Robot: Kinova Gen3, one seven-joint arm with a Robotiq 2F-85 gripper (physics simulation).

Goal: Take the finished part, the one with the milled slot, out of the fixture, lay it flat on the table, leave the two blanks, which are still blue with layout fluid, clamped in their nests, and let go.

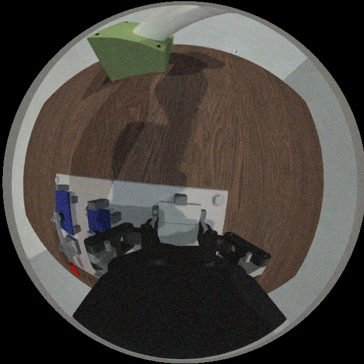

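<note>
The finished part [179,234] is a bare grey metal block at the right of the pale fixture plate [140,194], among small grey locating blocks. A line runs across it; the slot is hard to make out. My gripper [178,224] is over it, with its fingertips against the part's left and right sides, shut on it. The part is still in its nest. Its near end is hidden by the gripper body. One blue blank [64,212] is in the far left nest, beside a toggle clamp. The other blue blank [99,219] is in the nest between; its near side is partly hidden by the gripper linkage.
The toggle clamp [68,244] has a red handle tip [74,269] at the plate's left edge. A round bolt head [217,199] is at the plate's right corner. A green block [135,57] with a pale curved tube stands at the far side of the brown wooden table [270,150].
</note>
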